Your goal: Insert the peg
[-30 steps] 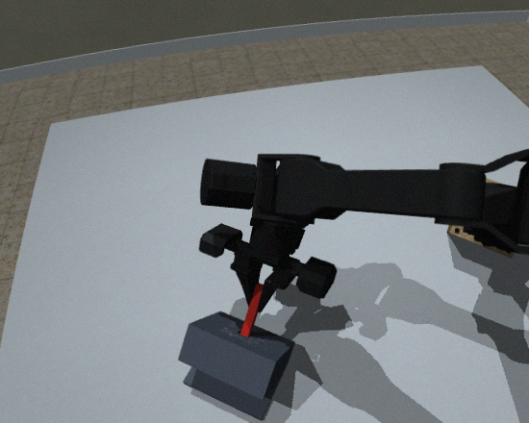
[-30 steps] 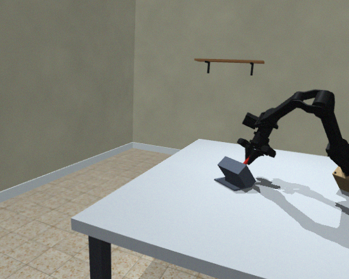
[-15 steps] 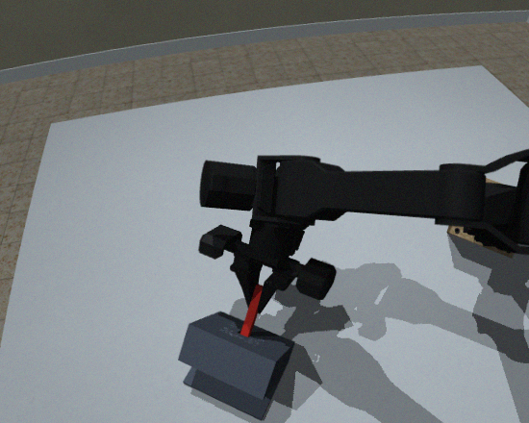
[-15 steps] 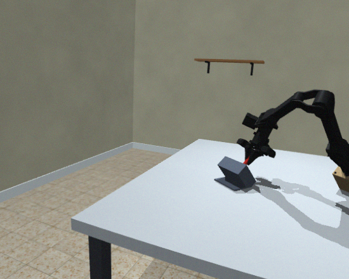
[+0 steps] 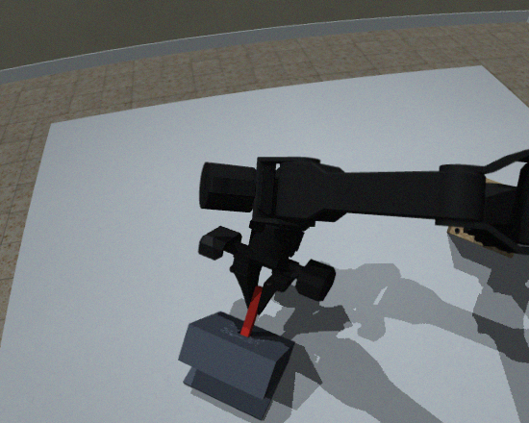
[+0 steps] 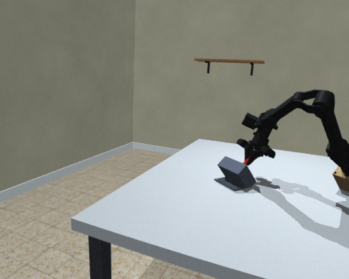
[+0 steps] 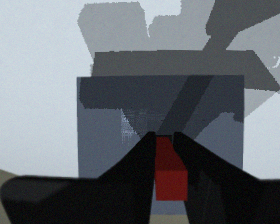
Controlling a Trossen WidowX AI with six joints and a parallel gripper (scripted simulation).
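Right now my hand is 1 cm short of the red peg, 2 cm to the right of it and 2 cm above it. Also, from my hand: flat base plate: 5 cm ahead, 8 cm to the left, 10 cm below.
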